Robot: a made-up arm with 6 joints.
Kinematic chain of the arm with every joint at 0, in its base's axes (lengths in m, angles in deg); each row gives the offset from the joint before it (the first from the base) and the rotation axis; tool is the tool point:
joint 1: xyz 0 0 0.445 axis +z
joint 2: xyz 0.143 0 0 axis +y
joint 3: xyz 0 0 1.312 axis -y
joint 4: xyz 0 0 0.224 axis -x
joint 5: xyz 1.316 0 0 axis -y
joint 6: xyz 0.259 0 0 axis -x
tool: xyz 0 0 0
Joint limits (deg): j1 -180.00..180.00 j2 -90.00..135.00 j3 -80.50..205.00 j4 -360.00..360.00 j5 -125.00..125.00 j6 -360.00..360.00
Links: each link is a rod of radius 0.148 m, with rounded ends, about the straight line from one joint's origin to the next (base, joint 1, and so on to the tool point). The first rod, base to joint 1, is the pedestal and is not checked.
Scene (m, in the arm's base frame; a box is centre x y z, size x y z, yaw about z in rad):
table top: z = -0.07
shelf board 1: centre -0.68 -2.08 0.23 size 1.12 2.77 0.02 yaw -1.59
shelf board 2: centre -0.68 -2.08 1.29 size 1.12 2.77 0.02 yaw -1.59
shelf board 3: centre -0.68 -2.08 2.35 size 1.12 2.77 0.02 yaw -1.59
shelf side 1: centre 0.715 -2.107 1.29 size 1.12 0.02 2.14 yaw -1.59
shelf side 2: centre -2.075 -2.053 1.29 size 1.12 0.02 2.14 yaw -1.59
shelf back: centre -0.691 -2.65 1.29 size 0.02 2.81 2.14 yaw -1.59
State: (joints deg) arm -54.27 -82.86 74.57 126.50 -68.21 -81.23
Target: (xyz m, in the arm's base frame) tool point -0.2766 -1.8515 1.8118
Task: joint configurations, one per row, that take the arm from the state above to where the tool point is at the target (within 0.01 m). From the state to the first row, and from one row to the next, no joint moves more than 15 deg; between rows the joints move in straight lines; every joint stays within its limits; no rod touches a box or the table.
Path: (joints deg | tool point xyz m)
1: -59.59 -73.44 60.39 123.97 -68.71 -81.23 | -1.3621 1.9253 1.5876
2: -64.91 -64.02 46.21 121.44 -69.22 -81.23 | -0.9724 1.5896 2.2196
3: -70.22 -54.61 32.03 118.91 -69.72 -81.23 | -0.6012 1.0432 2.6282
4: -75.54 -45.19 17.85 116.38 -70.22 -81.23 | -0.3232 0.3789 2.7714
5: -80.86 -35.77 3.67 113.84 -70.72 -81.23 | -0.1805 -0.2857 2.6492
6: -86.18 -26.35 -10.52 111.31 -71.23 -81.23 | -0.1732 -0.8349 2.3036
7: -91.49 -16.93 -24.70 108.78 -71.73 -81.23 | -0.2636 -1.1798 1.8116
8: -91.72 -2.82 -11.46 111.54 -68.21 -81.23 | -0.2693 -1.5141 1.8520
9: -91.95 11.29 1.78 114.29 -64.69 -81.23 | -0.2766 -1.8516 1.8118

